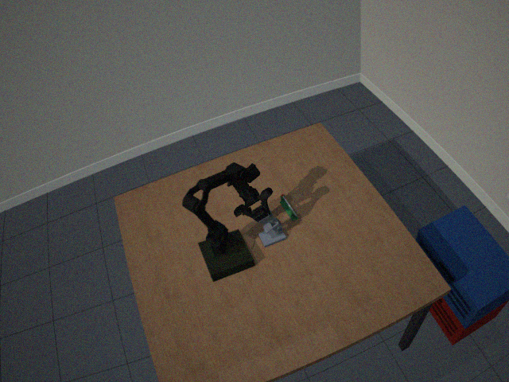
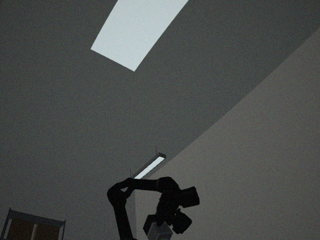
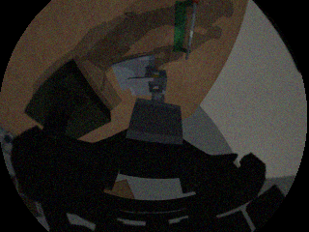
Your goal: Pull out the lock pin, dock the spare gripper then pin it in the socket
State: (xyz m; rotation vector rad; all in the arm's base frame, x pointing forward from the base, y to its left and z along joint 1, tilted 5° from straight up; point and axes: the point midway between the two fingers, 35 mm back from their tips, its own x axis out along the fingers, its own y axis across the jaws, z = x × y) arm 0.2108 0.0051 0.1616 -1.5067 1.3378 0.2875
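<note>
The green pin cradle lies 160 mm ahead of my gripper tip, 150 mm below it and 140 mm to the left of it. Round my gripper tip: grey mount: 120 mm below, 40 mm ahead, 20 mm to the left; then spare gripper: 10 mm to the left.
</note>
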